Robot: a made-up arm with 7 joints.
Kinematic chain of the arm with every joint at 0, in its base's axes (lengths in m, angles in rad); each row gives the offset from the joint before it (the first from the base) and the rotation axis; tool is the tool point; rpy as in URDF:
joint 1: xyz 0 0 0.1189 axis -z
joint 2: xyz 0 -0.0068 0.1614 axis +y
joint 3: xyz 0 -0.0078 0.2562 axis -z
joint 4: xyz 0 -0.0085 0.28 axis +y
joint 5: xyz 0 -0.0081 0.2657 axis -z
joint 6: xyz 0 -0.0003 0.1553 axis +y
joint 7: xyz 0 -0.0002 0.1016 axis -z
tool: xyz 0 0 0 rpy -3.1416 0 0
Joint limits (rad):
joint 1: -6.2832..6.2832
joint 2: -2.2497..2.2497
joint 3: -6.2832..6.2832
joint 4: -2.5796..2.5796
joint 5: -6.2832..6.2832
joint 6: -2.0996..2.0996
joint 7: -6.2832..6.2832
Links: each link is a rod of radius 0.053 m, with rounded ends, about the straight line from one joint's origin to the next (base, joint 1, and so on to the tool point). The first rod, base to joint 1, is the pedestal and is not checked.
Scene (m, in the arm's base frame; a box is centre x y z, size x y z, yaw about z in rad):
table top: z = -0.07
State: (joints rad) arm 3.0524 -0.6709 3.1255 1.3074 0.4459 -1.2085 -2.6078
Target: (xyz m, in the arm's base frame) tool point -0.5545 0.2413 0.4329
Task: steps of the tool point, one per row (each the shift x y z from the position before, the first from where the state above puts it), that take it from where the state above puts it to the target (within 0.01 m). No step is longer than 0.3 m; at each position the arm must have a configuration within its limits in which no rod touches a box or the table.
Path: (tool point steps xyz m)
1: -0.0956 0.2558 -0.0469
2: -0.1843 0.2037 -0.0396
3: -0.2459 0.1196 -0.0316
4: -0.2685 0.0174 -0.0233
5: -0.2482 -0.0846 -0.0151
6: -0.1887 -0.1678 -0.0076
7: -0.1028 -0.2179 -0.0013

